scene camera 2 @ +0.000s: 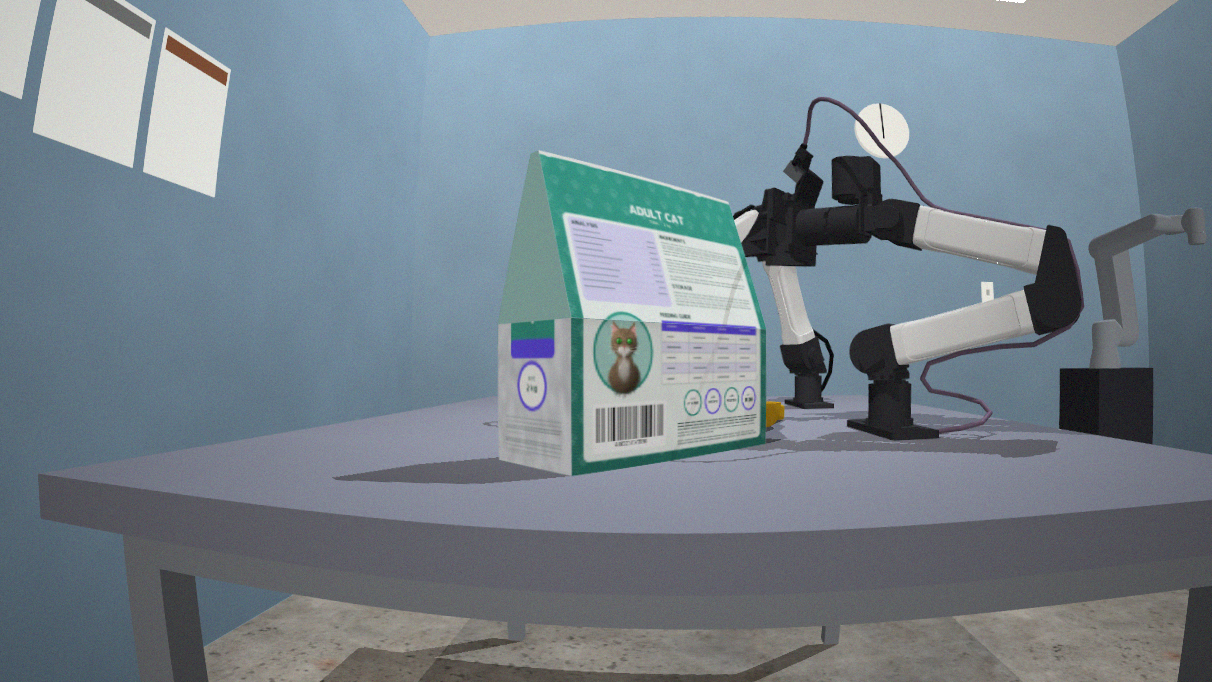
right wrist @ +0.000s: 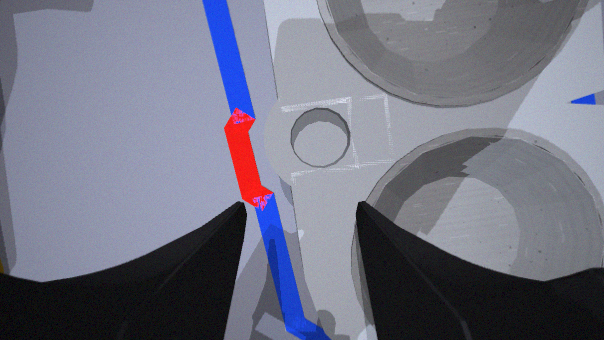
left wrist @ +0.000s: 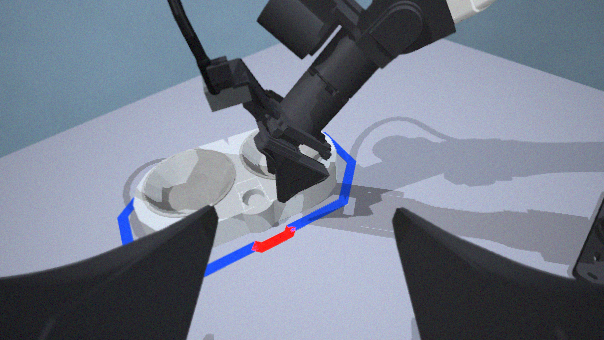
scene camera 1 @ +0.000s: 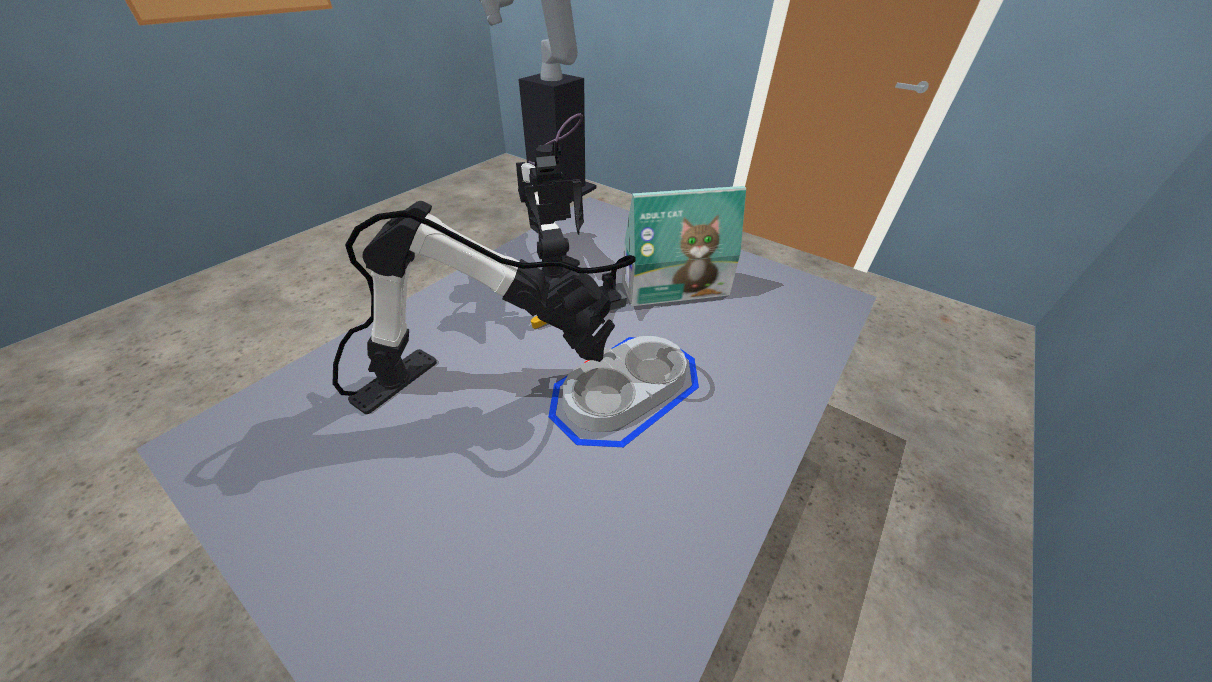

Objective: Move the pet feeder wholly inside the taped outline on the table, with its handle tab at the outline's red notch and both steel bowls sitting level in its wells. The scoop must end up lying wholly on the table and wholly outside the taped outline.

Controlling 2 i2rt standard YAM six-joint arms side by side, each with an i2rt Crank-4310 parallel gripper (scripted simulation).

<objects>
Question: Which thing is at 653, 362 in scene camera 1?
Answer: A steel bowl.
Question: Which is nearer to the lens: the pet feeder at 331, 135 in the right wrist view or the steel bowl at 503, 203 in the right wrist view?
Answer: The pet feeder.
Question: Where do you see a steel bowl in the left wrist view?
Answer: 183, 183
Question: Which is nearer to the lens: the pet feeder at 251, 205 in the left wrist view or the steel bowl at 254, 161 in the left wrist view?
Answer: The pet feeder.
</objects>
